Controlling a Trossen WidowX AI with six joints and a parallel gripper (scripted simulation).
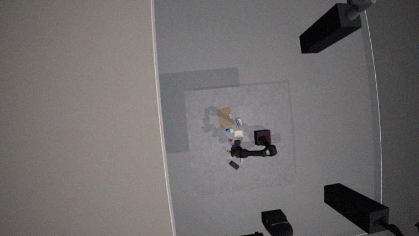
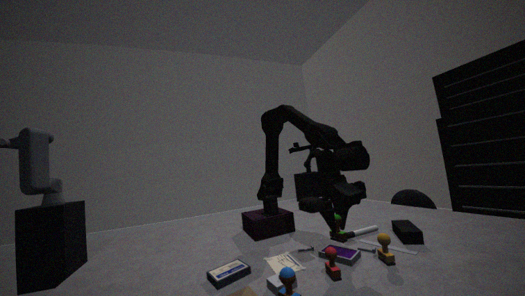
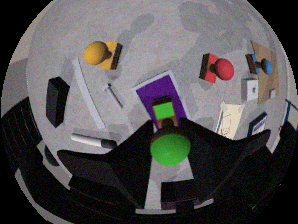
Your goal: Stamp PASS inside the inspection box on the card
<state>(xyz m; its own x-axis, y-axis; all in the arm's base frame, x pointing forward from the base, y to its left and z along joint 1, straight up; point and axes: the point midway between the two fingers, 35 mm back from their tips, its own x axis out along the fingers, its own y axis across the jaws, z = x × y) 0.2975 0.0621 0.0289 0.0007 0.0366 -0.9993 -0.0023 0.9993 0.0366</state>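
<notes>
Now: the purple ink pad 60 mm below my gripper tip and 10 mm behind it. Also, from my gripper tip: green-knobbed stamp (right at my gripper tip); then red-knobbed stamp (70 mm to the right, 50 mm below, 50 mm ahead); then yellow-knobbed stamp (80 mm ahead, 70 mm to the left, 50 mm below).
</notes>
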